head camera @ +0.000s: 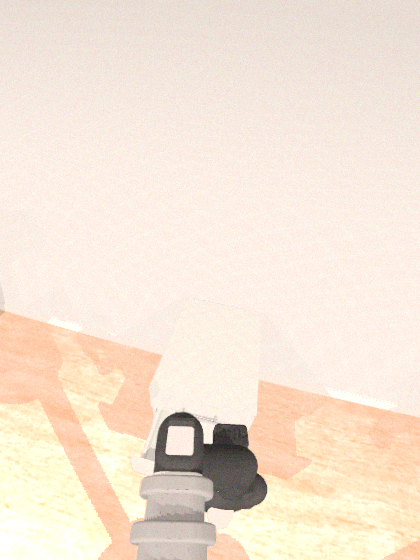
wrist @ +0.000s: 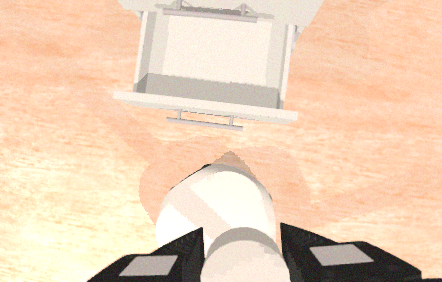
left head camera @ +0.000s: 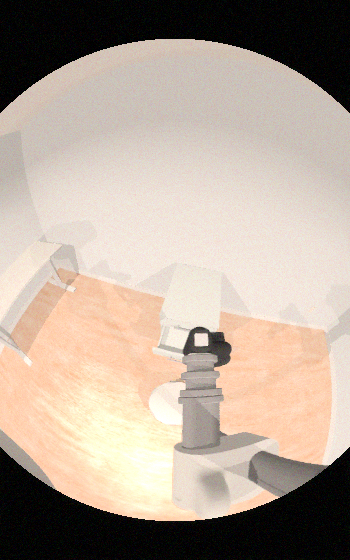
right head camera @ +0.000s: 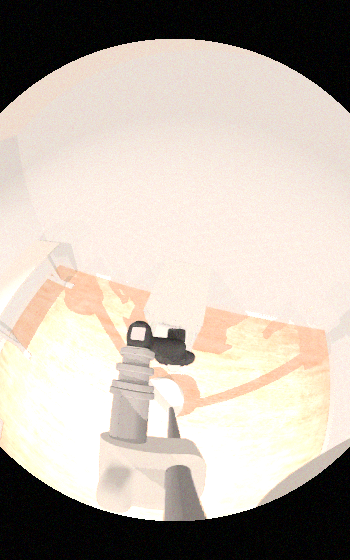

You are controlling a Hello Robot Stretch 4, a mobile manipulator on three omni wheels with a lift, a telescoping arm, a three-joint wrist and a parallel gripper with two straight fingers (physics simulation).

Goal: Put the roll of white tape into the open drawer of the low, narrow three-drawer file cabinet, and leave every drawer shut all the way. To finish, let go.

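Pixels of known places: gripper, fingertip midpoint: (wrist: 242, 244); robot's base, link origin: (wrist: 219, 215) (left head camera: 172, 401) (right head camera: 160, 398).
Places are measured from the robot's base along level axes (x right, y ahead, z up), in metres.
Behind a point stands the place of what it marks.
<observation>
My gripper (wrist: 242, 244) {x 0.087, y 0.212, z 0.870 m} is shut on the roll of white tape (wrist: 245, 262) {x 0.088, y 0.211, z 0.894 m}, which shows between the two black fingers at the bottom of the wrist view. The pale file cabinet (head camera: 215, 360) {x 0.122, y 0.749, z 0.617 m} (left head camera: 192, 295) {x 0.101, y 0.785, z 0.617 m} (right head camera: 180, 287) {x 0.117, y 0.826, z 0.617 m} stands against the wall, beyond the gripper. Its open drawer (wrist: 205, 106) {x 0.029, y 0.364, z 0.469 m} (left head camera: 167, 353) {x -0.067, y 0.379, z 0.449 m} sticks out toward me. The drawer's inside looks empty in the wrist view. A closed drawer's handle (wrist: 210, 16) {x 0.060, y 0.528, z 0.539 m} shows above it; I cannot tell whether the open one is the middle or bottom drawer. The gripper is short of the drawer front in the wrist view. The wrist hides part of the drawer in the head views.
My round white base (wrist: 215, 200) {x 0.007, y 0.100, z 0.187 m} (left head camera: 166, 403) {x -0.056, y -0.004, z 0.187 m} (right head camera: 171, 395) {x 0.099, y 0.042, z 0.187 m} is below the arm. A long pale table (left head camera: 27, 272) {x -1.641, y 0.849, z 0.692 m} (right head camera: 25, 270) {x -1.657, y 0.843, z 0.692 m} stands at the left, its feet on the wooden floor. The wall (head camera: 210, 150) {x 0.030, y 1.193, z 1.367 m} rises behind the cabinet.
</observation>
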